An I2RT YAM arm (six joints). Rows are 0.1 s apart.
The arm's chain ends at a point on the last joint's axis. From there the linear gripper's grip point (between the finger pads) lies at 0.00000 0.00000 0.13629 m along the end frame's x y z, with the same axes.
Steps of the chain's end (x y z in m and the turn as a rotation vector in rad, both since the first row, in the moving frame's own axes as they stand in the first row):
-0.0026 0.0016 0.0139 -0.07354 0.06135 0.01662
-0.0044 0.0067 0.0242 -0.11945 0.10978 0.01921
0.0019 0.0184 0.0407 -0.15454 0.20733 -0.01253
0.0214 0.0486 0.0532 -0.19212 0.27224 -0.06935
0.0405 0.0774 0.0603 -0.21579 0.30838 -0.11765
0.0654 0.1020 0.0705 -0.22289 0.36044 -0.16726
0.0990 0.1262 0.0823 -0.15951 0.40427 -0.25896
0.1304 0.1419 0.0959 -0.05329 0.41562 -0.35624
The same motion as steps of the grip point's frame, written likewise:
0.0057 0.0117 0.0133 -0.07354 0.06135 0.01662
0.0103 0.0231 0.0224 -0.11945 0.10978 0.01921
0.0300 0.0391 0.0362 -0.15454 0.20733 -0.01253
0.0587 0.0730 0.0457 -0.19212 0.27224 -0.06935
0.0832 0.1036 0.0508 -0.21579 0.30838 -0.11765
0.1153 0.1273 0.0585 -0.22289 0.36044 -0.16726
0.1545 0.1400 0.0697 -0.15951 0.40427 -0.25896
0.1855 0.1390 0.0842 -0.05329 0.41562 -0.35624

